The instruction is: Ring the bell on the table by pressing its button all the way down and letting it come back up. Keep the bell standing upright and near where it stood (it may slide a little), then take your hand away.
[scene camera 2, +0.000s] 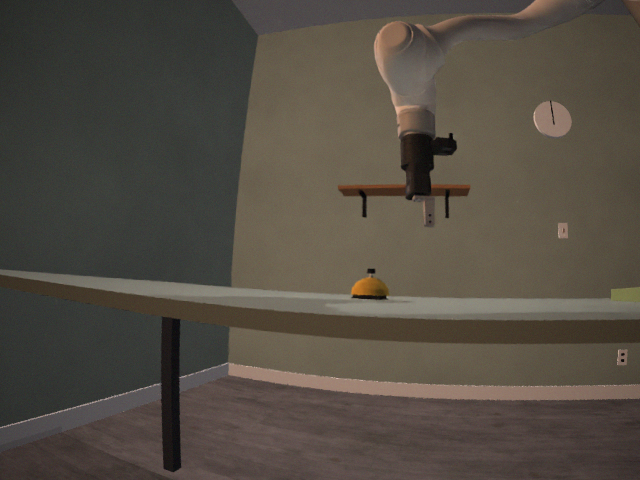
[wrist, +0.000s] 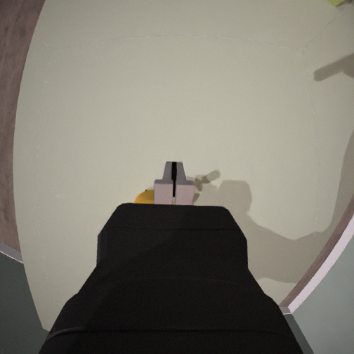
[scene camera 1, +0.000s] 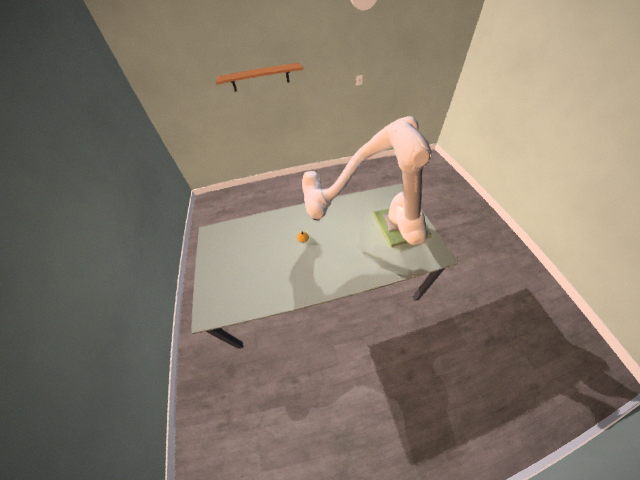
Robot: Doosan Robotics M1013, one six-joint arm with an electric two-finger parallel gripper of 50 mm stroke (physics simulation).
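Places are measured from the arm's base along level axes (x ahead, y left, z up), in metres.
Pixels of known places: gripper, between the fingertips: [scene camera 2: 429, 226] [scene camera 1: 318, 220]; arm's base, origin of its link: [scene camera 1: 396, 221].
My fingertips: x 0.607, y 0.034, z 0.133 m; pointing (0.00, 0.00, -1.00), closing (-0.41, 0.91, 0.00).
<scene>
Ahead of a thing's pixels: the offset from my fingertips to its top centre. Level surfaces: height alone.
The orange bell {dx +0.125, dy +0.016, dz -0.094 m} [scene camera 1: 302, 237] [scene camera 2: 369, 287] [wrist: 144, 198] stands upright on the pale table {dz -0.160 m} [scene camera 1: 237, 268] [scene camera 2: 248, 301] [wrist: 110, 100]. Its black button {dx +0.125, dy +0.016, dz -0.094 m} [scene camera 2: 371, 270] stands up on top of the dome, with nothing touching it. My gripper [scene camera 2: 429, 225] [wrist: 173, 172] is shut and empty, fingers pointing down. It hangs well above the bell, apart from it and to its right in the scene camera 2 view. In the wrist view, the bell shows left of the fingers, partly hidden by the gripper body. In the scene camera 1 view, the fingers are hidden by the wrist.
The arm's base stands on a green board [scene camera 1: 381, 227] [scene camera 2: 626, 294] at the right of the table. A wooden shelf [scene camera 1: 258, 73] [scene camera 2: 361, 190] and a clock [scene camera 2: 552, 118] are on the back wall. The arm's shadow falls on the table beside the bell.
</scene>
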